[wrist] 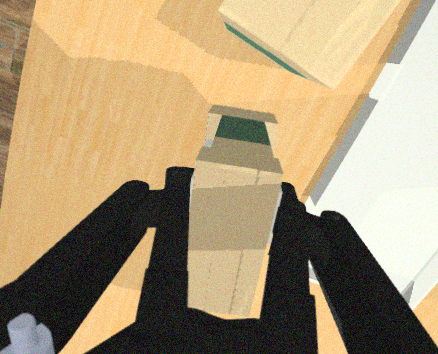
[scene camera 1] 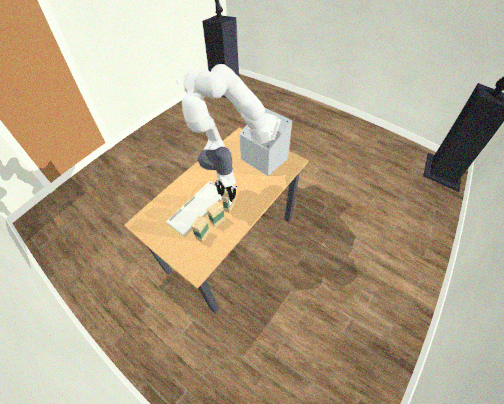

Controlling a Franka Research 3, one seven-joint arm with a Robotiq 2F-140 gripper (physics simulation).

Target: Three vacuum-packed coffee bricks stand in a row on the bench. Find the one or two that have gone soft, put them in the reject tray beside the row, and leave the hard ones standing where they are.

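My gripper [scene camera 1: 226,196] [wrist: 236,164] points down and is shut on the coffee brick nearest the robot base. This tan brick [scene camera 1: 226,204] [wrist: 232,217] with a green band is upright, with a black finger against each side. Whether its bottom touches the bench cannot be told. The middle brick [scene camera 1: 216,213] [wrist: 315,35] stands beside it, apart from the fingers; part of it shows at the top of the wrist view. The third brick [scene camera 1: 201,229] stands at the far end of the row. The white reject tray [scene camera 1: 192,207] [wrist: 400,165] lies alongside the row.
The wooden bench [scene camera 1: 200,265] [wrist: 100,125] carries the bricks and tray. The grey box-shaped robot base [scene camera 1: 267,152] stands at its other end. The tray's raised rim runs close to the gripper's right finger in the wrist view. Dark tall stands [scene camera 1: 221,45] [scene camera 1: 465,135] are on the floor beyond.
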